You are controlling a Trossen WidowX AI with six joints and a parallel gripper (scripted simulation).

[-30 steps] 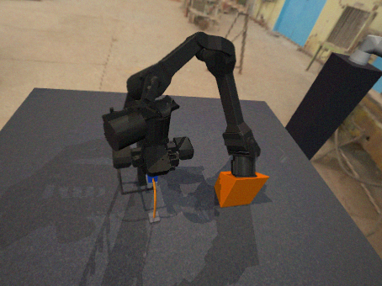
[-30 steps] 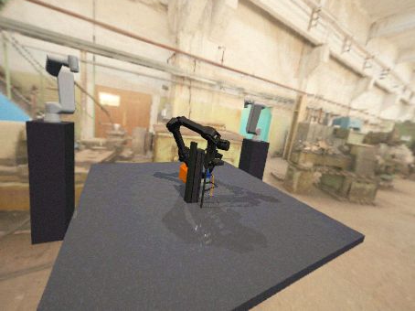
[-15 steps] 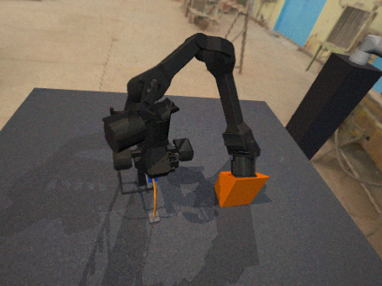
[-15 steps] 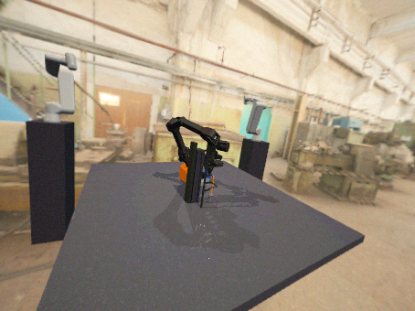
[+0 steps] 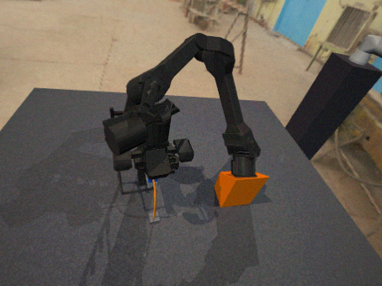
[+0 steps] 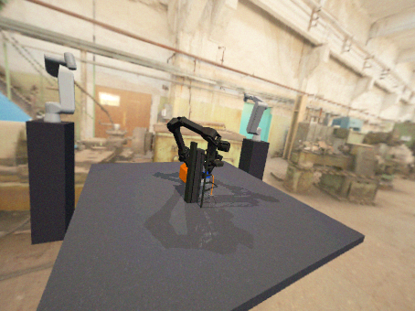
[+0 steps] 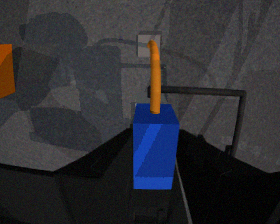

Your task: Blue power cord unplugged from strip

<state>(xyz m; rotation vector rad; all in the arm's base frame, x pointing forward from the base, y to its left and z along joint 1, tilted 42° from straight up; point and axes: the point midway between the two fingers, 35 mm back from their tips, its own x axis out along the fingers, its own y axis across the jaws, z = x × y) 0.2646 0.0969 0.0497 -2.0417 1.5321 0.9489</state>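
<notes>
The blue plug lies 3 cm to the right of my gripper tip and 1 cm ahead of it.
</notes>
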